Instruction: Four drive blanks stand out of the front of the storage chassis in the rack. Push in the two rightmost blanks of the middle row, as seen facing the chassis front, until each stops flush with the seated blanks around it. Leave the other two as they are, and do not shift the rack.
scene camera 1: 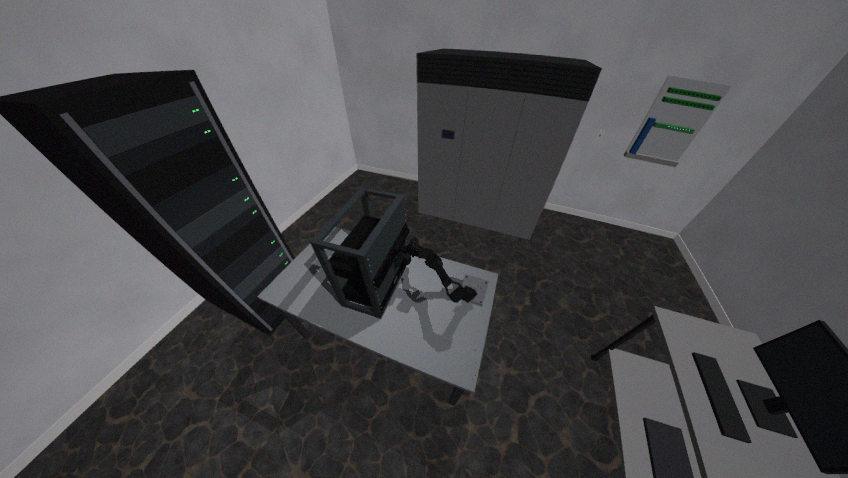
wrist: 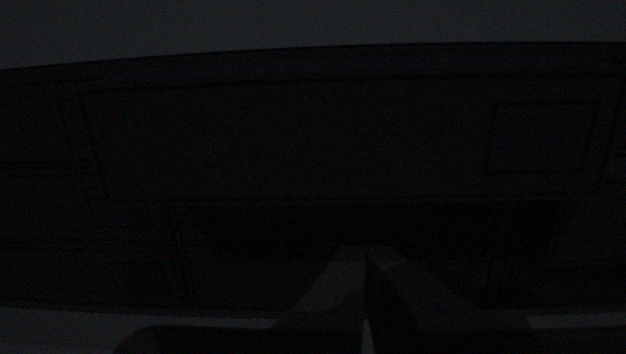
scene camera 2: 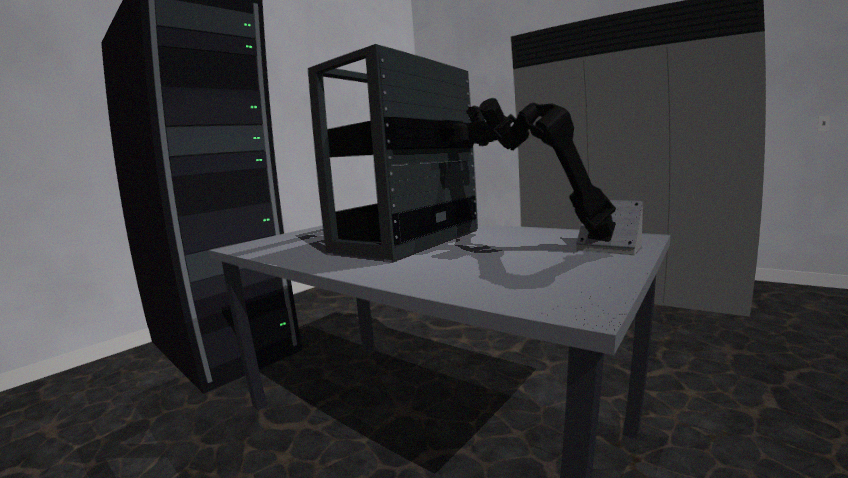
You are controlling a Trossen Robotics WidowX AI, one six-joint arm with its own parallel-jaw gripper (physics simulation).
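Places are measured from the arm's base along level axes (x ahead, y left, z up), in metres.
Pixels of known places: gripper, fingertip midpoint: (wrist: pixel 361 248) (scene camera 2: pixel 449 139); arm's base at its link origin: (scene camera 1: pixel 470 293) (scene camera 2: pixel 602 230).
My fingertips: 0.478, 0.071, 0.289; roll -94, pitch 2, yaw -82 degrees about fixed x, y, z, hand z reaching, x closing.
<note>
Ahead of a thing's pixels: the offset from my fingertips to its top centre, as dx, dy, dz. "spot": to the spot under its first point. Level surfaces: height alone.
The black storage chassis (scene camera 1: pixel 362 235) (scene camera 2: pixel 415 135) sits in the grey-green rack (scene camera 1: pixel 372 285) (scene camera 2: pixel 381 178) on the table. In the very dark wrist view, one blank @(+0.030, +0.009, +0.058) (wrist: pixel 300 140) with a square mark near its right end stands out above the fingers, over a dark band. Other blank faces @(spot: -0.012, +0.095, +0.043) (wrist: pixel 40 127) lie to its left, further back. My gripper (scene camera 2: pixel 463 131) (wrist: pixel 361 248) is shut and empty. Its tips are at the chassis front near the far end, below that blank in the wrist view. Contact and the depth of the middle-row blanks cannot be made out.
The white table @(dz -0.344) (scene camera 1: pixel 391 344) (scene camera 2: pixel 427 287) carries the rack and the arm's base plate (scene camera 1: pixel 476 290) (scene camera 2: pixel 628 228). A black lower unit @(spot: +0.005, +0.087, -0.256) (scene camera 2: pixel 436 219) sits at the rack's bottom. A tall server cabinet (scene camera 1: pixel 151 172) (scene camera 2: pixel 127 178) stands behind the rack, and a grey cabinet (scene camera 1: pixel 486 160) (scene camera 2: pixel 712 178) beyond the arm.
</note>
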